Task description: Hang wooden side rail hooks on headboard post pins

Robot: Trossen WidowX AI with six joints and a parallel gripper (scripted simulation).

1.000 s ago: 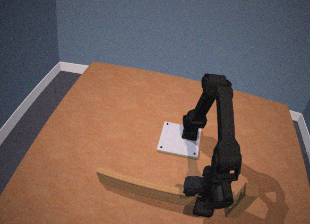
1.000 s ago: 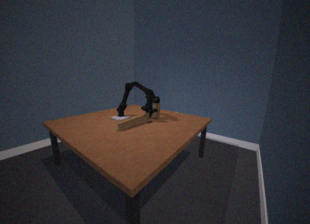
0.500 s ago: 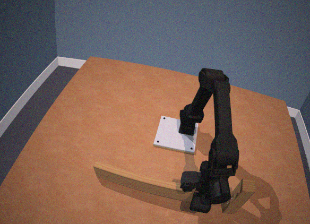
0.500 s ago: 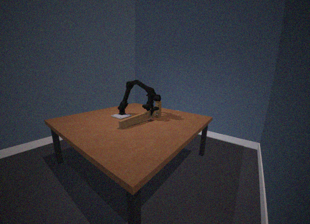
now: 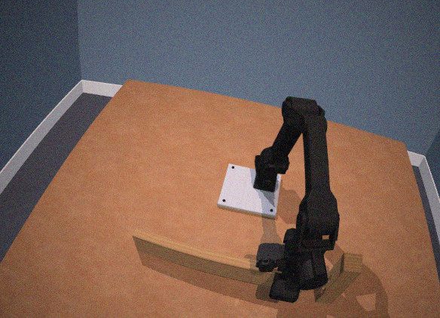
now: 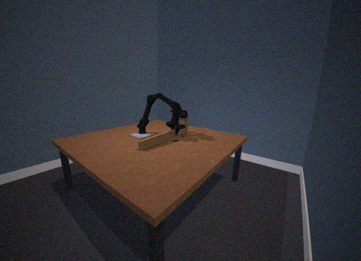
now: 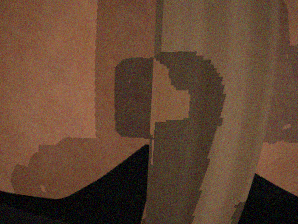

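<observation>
The wooden headboard post is 13 cm to the left of my gripper tip and 4 cm above it.
</observation>
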